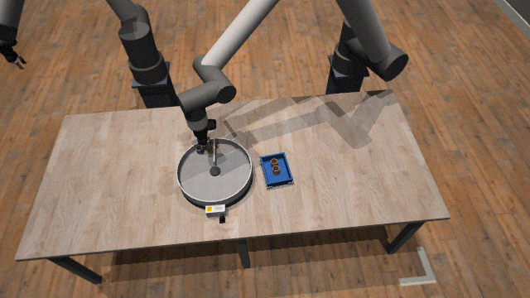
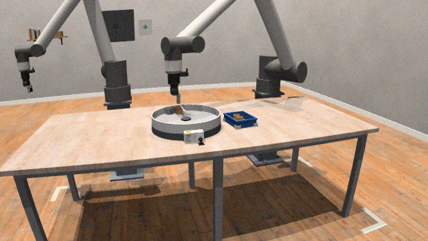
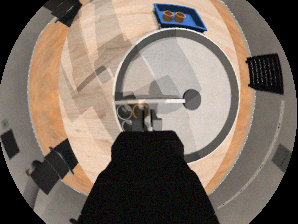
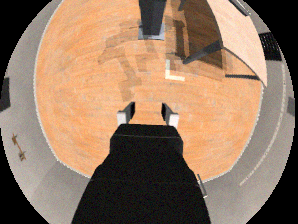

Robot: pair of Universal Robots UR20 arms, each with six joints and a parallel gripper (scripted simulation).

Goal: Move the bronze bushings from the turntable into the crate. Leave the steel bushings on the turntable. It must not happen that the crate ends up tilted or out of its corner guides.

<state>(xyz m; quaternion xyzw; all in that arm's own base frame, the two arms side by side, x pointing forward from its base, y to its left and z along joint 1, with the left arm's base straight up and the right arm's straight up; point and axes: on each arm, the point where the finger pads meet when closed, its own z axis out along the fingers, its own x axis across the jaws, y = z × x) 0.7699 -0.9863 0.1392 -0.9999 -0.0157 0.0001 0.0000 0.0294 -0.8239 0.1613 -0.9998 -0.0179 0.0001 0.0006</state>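
My left gripper is now 13 cm short of the turntable, 9 cm above it and 3 cm to the right of it. Also, from my left hand: blue crate (37 cm to the left, 12 cm ahead, 11 cm below).
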